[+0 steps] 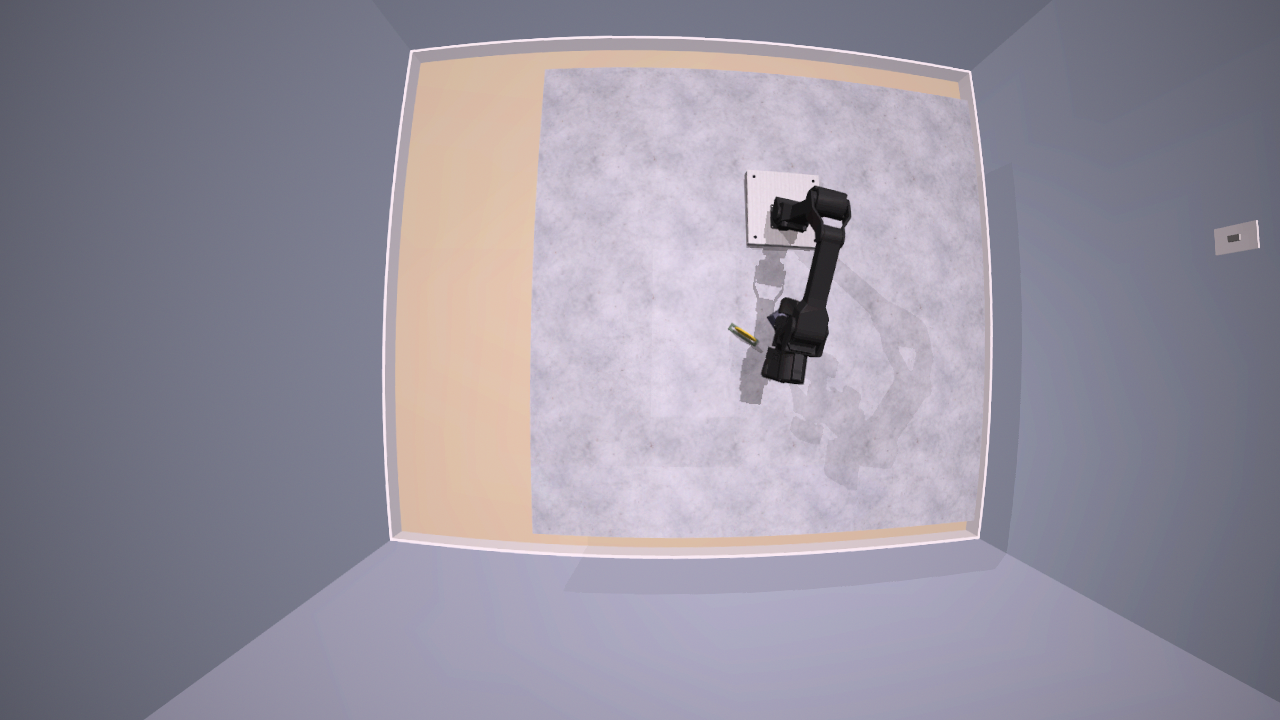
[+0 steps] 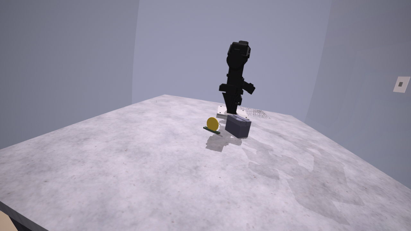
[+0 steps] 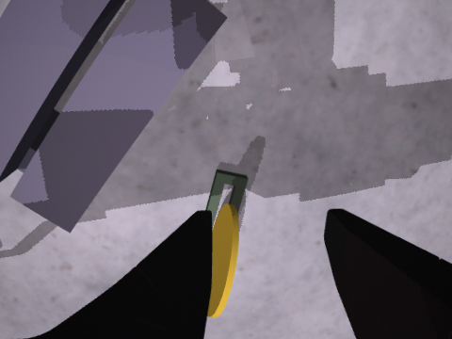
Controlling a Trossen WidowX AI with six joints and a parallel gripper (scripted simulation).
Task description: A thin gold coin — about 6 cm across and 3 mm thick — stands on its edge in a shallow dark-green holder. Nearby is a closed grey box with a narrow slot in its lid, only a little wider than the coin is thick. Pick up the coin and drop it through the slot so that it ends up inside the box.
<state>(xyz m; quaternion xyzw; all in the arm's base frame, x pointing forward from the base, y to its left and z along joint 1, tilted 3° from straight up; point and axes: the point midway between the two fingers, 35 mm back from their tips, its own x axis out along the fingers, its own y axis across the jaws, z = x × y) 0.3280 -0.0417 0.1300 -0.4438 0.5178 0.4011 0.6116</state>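
Right now my gripper tip is 8 cm above the gold coin, 6 cm to the left of it and 3 cm past it.
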